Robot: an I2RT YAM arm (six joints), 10 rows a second.
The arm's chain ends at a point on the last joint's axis. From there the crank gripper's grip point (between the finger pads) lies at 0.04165 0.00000 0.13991 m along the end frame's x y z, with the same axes.
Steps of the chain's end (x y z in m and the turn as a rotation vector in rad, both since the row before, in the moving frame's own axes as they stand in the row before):
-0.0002 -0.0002 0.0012 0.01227 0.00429 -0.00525
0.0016 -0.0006 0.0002 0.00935 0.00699 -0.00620
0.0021 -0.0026 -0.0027 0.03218 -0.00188 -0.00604
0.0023 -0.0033 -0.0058 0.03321 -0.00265 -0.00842
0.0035 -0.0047 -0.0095 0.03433 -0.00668 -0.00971
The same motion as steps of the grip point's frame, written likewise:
0.0004 -0.0021 0.0010 0.01227 0.00429 -0.00525
0.0026 -0.0022 -0.0001 0.00935 0.00699 -0.00620
0.0018 -0.0074 -0.0027 0.03218 -0.00188 -0.00604
0.0019 -0.0083 -0.0058 0.03321 -0.00265 -0.00842
0.0025 -0.0099 -0.0093 0.03433 -0.00668 -0.00971

